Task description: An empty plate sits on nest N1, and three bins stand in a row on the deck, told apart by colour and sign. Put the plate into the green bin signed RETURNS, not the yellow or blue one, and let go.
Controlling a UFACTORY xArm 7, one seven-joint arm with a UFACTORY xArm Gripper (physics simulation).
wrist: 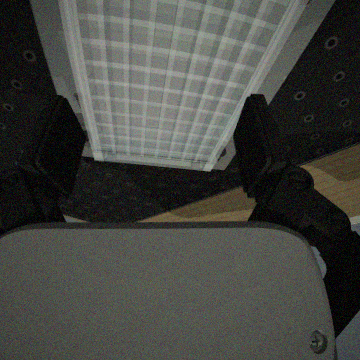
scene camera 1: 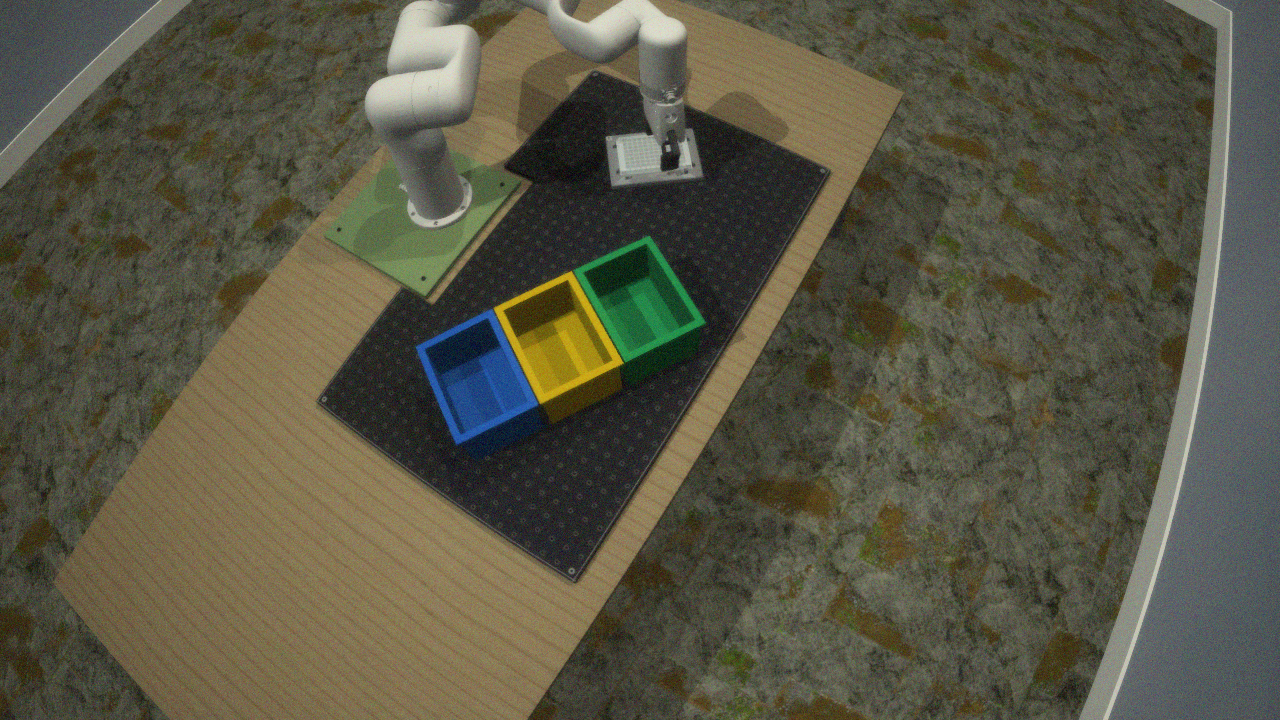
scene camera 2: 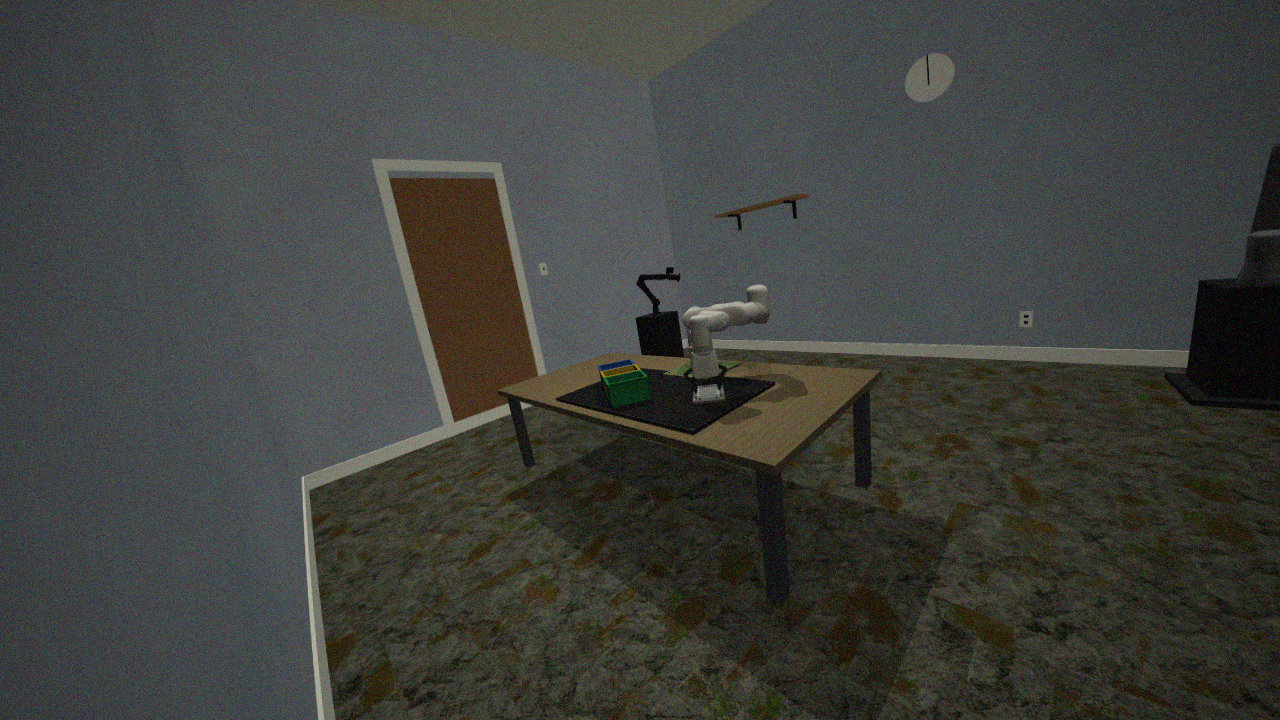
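Pixels of known places: gripper, fingertip midpoint: (wrist: pixel 157 113) (scene camera 1: pixel 662 150) (scene camera 2: pixel 707 390); arm's base at its link origin: (scene camera 1: pixel 440 202).
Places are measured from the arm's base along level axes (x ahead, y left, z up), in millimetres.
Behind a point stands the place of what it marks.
The white gridded plate (scene camera 1: pixel 637 154) @[x 289, y 227, z 24 mm] (wrist: pixel 165 75) @[x 307, y 240, z 27 mm] sits on the pale grey nest (scene camera 1: pixel 657 180) @[x 344, y 195, z 14 mm] (wrist: pixel 52 55) @[x 341, y 197, z 14 mm]. My gripper (scene camera 1: pixel 669 161) @[x 326, y 251, z 28 mm] (wrist: pixel 157 113) @[x 326, y 251, z 28 mm] is open, its two black fingers standing on either side of the plate's near end in the wrist view, with a gap on each side. The green bin (scene camera 1: pixel 662 347) @[x 509, y -120, z 79 mm] (scene camera 2: pixel 628 390) @[x 482, y -24, z 59 mm] is the bin nearest the nest. The yellow bin (scene camera 1: pixel 586 398) @[x 436, y -223, z 33 mm] stands in the middle of the row and the blue bin (scene camera 1: pixel 501 433) @[x 359, y -332, z 56 mm] at the far end. All three look empty in scene camera 1. The bins' signs cannot be read.
The bins and nest stand on a black perforated deck (scene camera 1: pixel 572 501) @[x 485, y -364, z 2 mm] on a wooden table (scene camera 1: pixel 295 555) @[x 132, y -663, z -10 mm] (scene camera 2: pixel 805 420) @[x 393, y 655, z -10 mm]. The arm's base is bolted to a green plate (scene camera 1: pixel 375 250) @[x -55, y -139, z 0 mm] beside the deck. The yellow bin stands directly against the green and blue bins.
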